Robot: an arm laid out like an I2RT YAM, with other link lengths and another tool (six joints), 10 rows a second.
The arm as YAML. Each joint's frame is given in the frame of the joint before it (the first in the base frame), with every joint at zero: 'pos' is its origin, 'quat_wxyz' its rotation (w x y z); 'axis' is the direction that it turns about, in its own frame. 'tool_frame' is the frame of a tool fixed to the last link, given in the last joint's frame.
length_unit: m
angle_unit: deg
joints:
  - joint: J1
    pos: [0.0, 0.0, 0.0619]
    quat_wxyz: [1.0, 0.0, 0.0, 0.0]
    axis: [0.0, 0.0, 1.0]
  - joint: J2
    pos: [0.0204, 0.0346, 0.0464]
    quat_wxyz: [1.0, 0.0, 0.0, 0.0]
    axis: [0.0, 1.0, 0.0]
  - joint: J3
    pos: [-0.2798, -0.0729, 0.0]
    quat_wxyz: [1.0, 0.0, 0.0, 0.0]
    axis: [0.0, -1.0, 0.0]
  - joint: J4
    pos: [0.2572, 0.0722, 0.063]
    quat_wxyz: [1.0, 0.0, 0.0, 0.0]
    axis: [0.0, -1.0, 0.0]
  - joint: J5
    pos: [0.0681, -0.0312, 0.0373]
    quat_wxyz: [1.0, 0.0, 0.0, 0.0]
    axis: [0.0, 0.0, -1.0]
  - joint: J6
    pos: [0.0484, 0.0, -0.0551]
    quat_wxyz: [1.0, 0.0, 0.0, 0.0]
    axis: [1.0, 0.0, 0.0]
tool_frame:
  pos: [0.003, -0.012, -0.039]
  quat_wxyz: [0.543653, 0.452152, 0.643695, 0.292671]
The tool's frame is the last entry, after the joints.
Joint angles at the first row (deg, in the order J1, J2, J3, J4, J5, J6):
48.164, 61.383, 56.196, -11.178, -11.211, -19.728
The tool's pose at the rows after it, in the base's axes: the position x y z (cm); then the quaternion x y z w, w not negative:
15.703 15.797 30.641 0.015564 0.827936 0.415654 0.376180
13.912 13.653 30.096 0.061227 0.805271 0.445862 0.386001
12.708 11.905 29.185 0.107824 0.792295 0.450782 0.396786
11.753 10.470 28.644 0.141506 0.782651 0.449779 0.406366
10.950 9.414 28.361 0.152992 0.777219 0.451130 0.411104
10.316 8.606 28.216 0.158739 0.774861 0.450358 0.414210
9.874 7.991 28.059 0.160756 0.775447 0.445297 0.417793
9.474 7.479 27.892 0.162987 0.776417 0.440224 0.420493
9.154 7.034 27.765 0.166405 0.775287 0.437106 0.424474
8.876 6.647 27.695 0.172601 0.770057 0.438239 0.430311
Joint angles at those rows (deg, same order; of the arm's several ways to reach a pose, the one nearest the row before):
47.775, 52.792, 49.610, -6.939, -9.001, -14.070
47.291, 44.650, 44.262, -4.907, -6.525, -9.517
46.913, 38.644, 40.403, -5.074, -2.390, -6.508
46.538, 33.917, 38.275, -6.628, 0.873, -4.775
46.133, 30.213, 37.148, -8.521, 1.750, -4.230
45.814, 27.502, 36.693, -10.536, 2.177, -4.087
45.559, 25.656, 36.475, -12.404, 2.525, -4.460
45.528, 24.093, 36.303, -14.106, 3.064, -4.745
45.437, 22.669, 36.080, -15.264, 3.656, -4.944
45.434, 21.169, 35.709, -15.665, 4.540, -4.878

